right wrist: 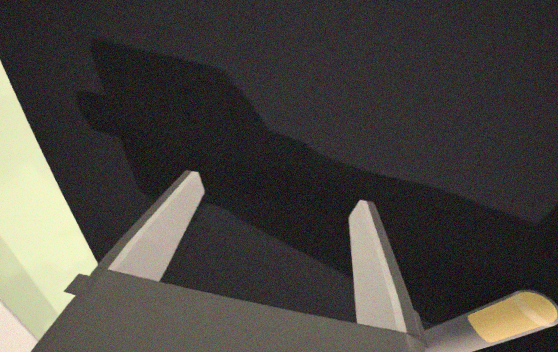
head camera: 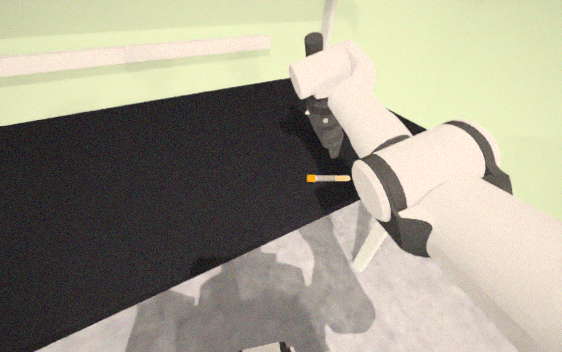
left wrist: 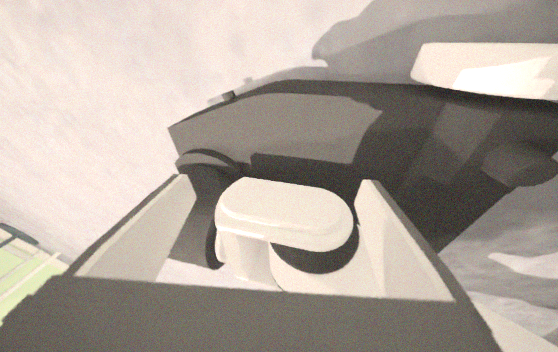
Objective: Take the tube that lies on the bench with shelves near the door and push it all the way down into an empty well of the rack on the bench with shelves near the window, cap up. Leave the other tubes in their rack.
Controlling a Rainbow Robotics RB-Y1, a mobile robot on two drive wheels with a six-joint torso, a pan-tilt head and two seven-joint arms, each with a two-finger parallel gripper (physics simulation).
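Places are measured from the robot's base along level axes (x right, y up, z back), in millimetres.
Where they show: left gripper, between the fingertips: (left wrist: 272, 188); right gripper, between the fingertips: (right wrist: 276, 194) (head camera: 325, 142).
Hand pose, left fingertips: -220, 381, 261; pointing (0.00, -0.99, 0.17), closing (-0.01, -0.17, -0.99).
Note:
Each offset is from my left fingertips to the top centre of the thing, as dx, dy, dz. "spot": to the spot under its first point. Level surfaces: height alone.
The tube @(+432, +553, -608) (head camera: 328, 178) (right wrist: 515, 316) lies on its side on the black bench top @(dy +533) (head camera: 150, 190) (right wrist: 400, 75). Its orange cap points left in the head camera, its yellow-filled round end right. In the right wrist view it is at the lower right, outside the fingers, its cap end hidden behind the gripper. My right gripper (head camera: 334, 154) (right wrist: 276, 194) is open and empty, above the bench beside the tube. My left gripper (left wrist: 272, 188) is open and empty, away from the bench, with parts of the robot's own body behind its fingers. The rack does not show.
My right arm (head camera: 440, 160) reaches over the right end of the bench. A pale rail (head camera: 135, 54) runs along the green wall behind it. A pale bench leg @(spot: +824, -119, -716) (head camera: 369, 247) stands below the front edge, on the grey floor @(dy -381) (head camera: 415, 295).

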